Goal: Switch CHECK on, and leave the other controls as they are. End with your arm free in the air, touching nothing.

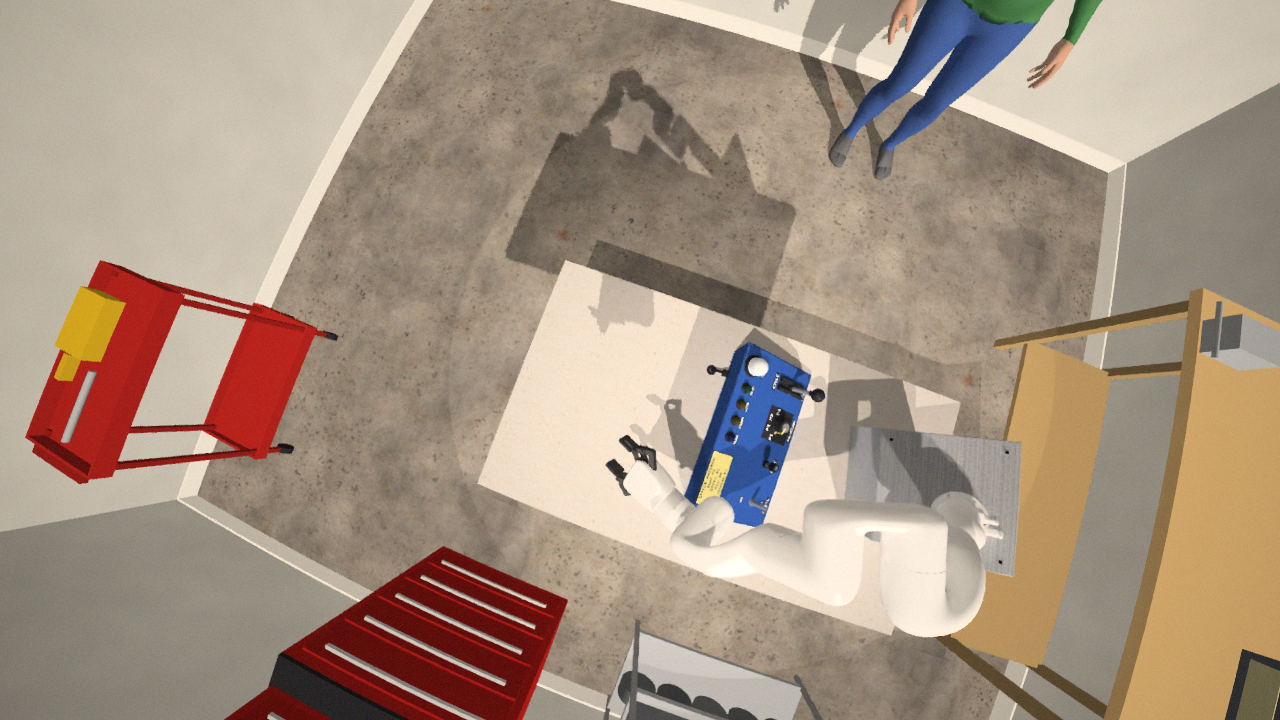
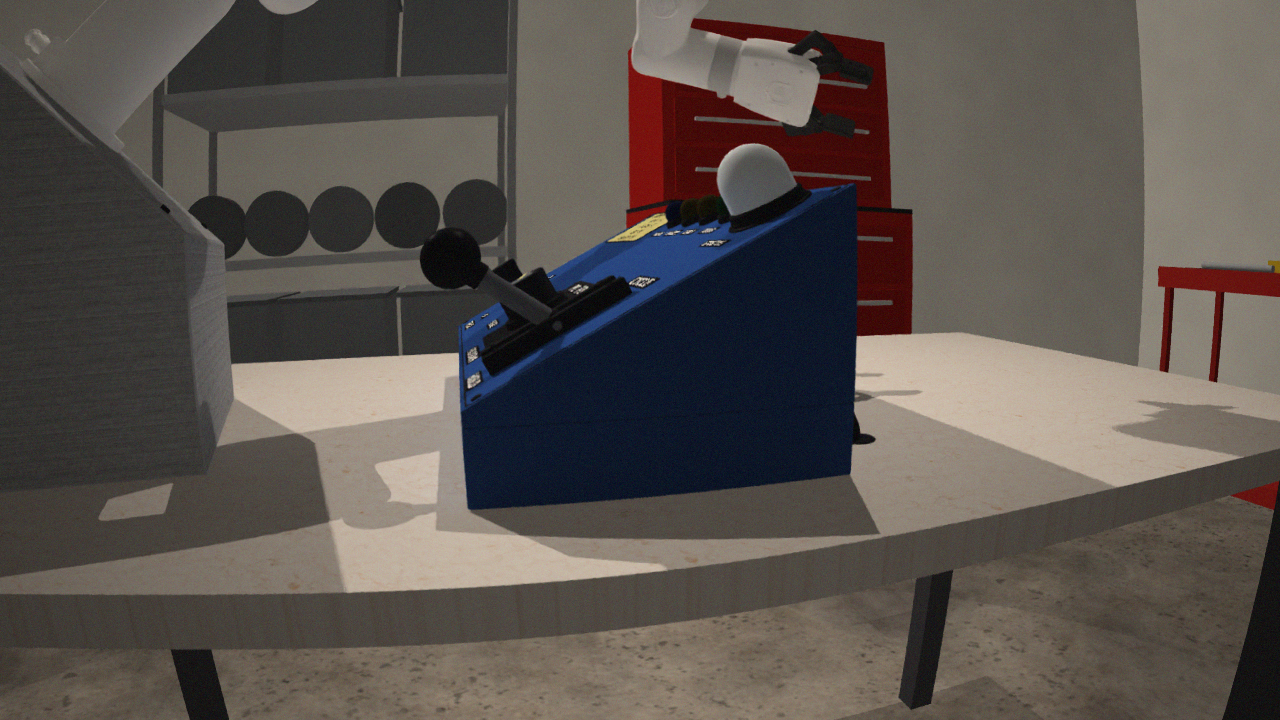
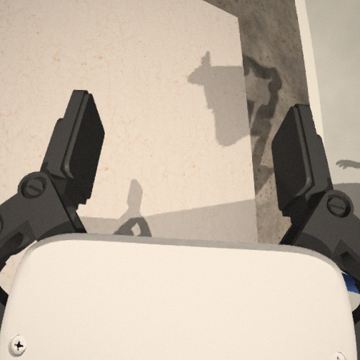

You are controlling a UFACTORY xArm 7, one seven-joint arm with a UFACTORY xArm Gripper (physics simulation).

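Places are measured from the arm's base along level axes (x back, y left, z down), in metres.
Where they show: gripper, between the fingertips: (image 1: 615, 449) (image 2: 863, 104); arm's base, origin of its link: (image 2: 70, 110).
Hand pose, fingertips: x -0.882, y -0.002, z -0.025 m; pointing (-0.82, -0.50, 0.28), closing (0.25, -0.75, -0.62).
Note:
Each offset is from my fingertips to the centre of the thing. "pt": to the spot under its first point. Level surfaces: height alone.
A blue sloped control box @(dz +0.266, dx +0.366, dy -0.089 m) (image 1: 744, 477) (image 2: 662, 385) stands on the table. It carries a white dome @(pt dz +0.114, dx +0.323, dy -0.282 m) (image 1: 757, 366) (image 2: 756, 179), a ball-ended lever (image 1: 817, 394) (image 2: 450, 257), a row of small round dark controls, a black plate with a knob @(dz +0.222, dx +0.455, dy -0.137 m) (image 1: 776, 424), a small black control @(dz +0.224, dx +0.437, dy -0.018 m) (image 1: 770, 465) and a small metal-looking control @(dz +0.219, dx +0.430, dy +0.102 m) (image 1: 759, 504) near the lower end. The labels are too small to read, so I cannot tell which control is CHECK or how it is set. My gripper (image 1: 617, 453) (image 2: 861, 100) (image 3: 189, 116) is open and empty, in the air beyond the box's tall side, apart from it.
The pale tabletop @(dz +0.333 m) (image 1: 546, 394) (image 2: 984, 376) (image 3: 125, 60) lies under the box. A black knob @(pt dz +0.316, dx +0.232, dy -0.275 m) (image 1: 712, 369) sticks out from the box's tall side. My arm bends over the table beside the box's lower end. The grey arm pedestal (image 1: 989, 465) (image 2: 98, 358) stands opposite the sloped face.

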